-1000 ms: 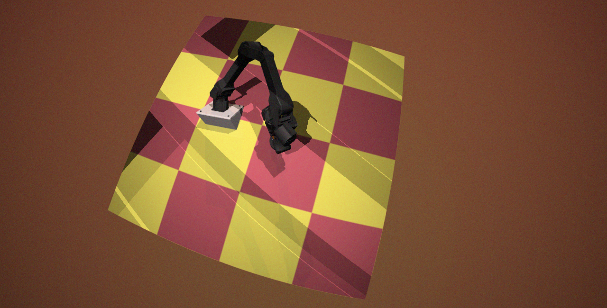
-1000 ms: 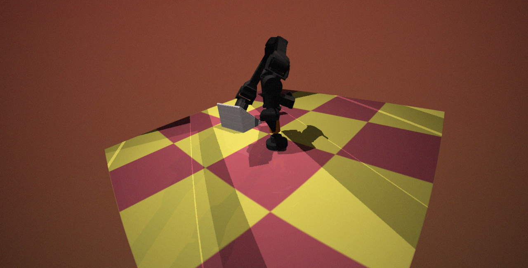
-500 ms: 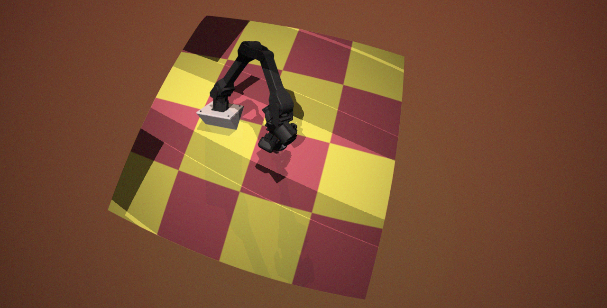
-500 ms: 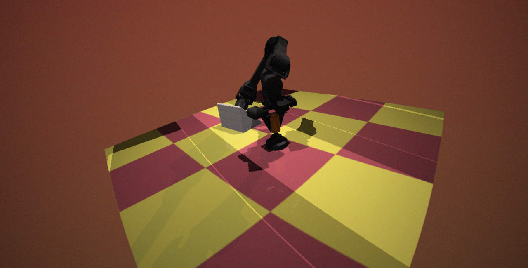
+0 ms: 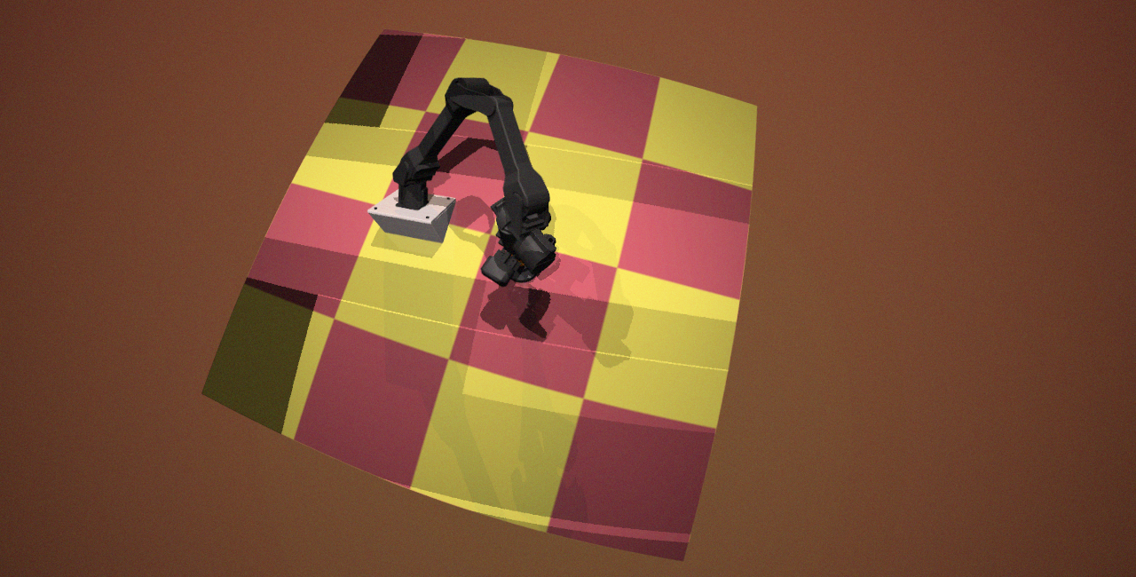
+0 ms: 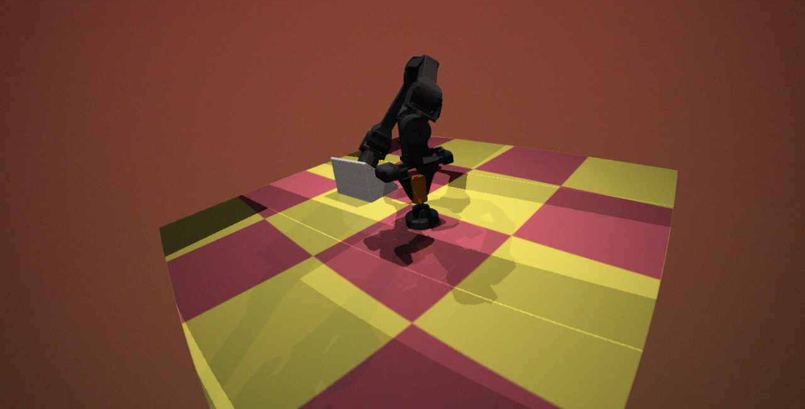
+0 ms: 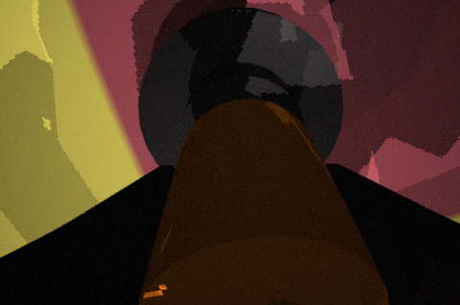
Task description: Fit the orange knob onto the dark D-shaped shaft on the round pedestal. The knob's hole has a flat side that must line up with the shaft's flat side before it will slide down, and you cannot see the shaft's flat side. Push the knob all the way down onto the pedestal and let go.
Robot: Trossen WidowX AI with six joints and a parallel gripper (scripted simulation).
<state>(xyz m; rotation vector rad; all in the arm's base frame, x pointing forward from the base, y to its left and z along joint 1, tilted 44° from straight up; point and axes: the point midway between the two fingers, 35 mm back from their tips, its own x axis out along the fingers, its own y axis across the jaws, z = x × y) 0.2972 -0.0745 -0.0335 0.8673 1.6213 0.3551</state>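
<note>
Right now my gripper tip is 2 cm below the orange knob. Round my gripper tip: round dark pedestal 4 cm below.
</note>
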